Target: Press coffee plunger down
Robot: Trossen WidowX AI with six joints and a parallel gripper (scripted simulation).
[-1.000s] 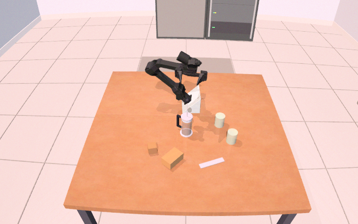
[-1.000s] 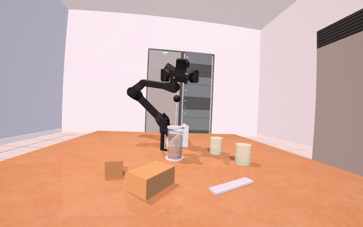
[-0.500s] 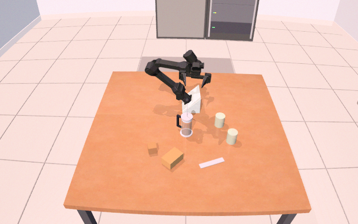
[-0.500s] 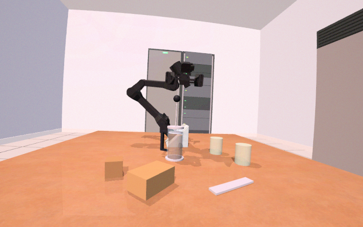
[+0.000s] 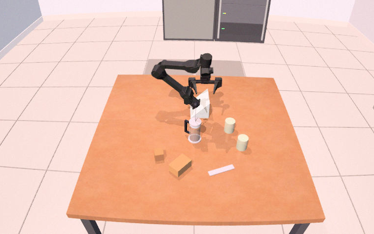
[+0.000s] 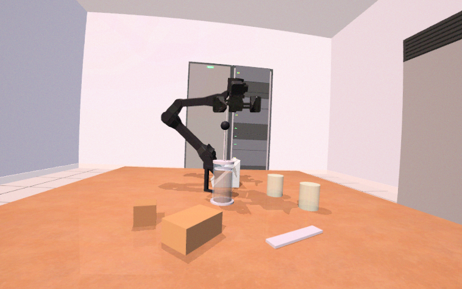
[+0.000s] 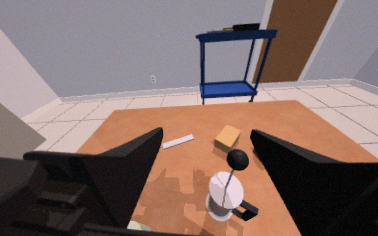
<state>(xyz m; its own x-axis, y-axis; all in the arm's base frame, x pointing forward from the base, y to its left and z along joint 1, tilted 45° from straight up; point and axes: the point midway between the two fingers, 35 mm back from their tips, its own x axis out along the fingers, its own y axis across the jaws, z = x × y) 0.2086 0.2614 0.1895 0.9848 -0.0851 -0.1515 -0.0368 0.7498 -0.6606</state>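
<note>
My gripper tip is 20 cm above the glass coffee press and 6 cm to the left of it.
</note>
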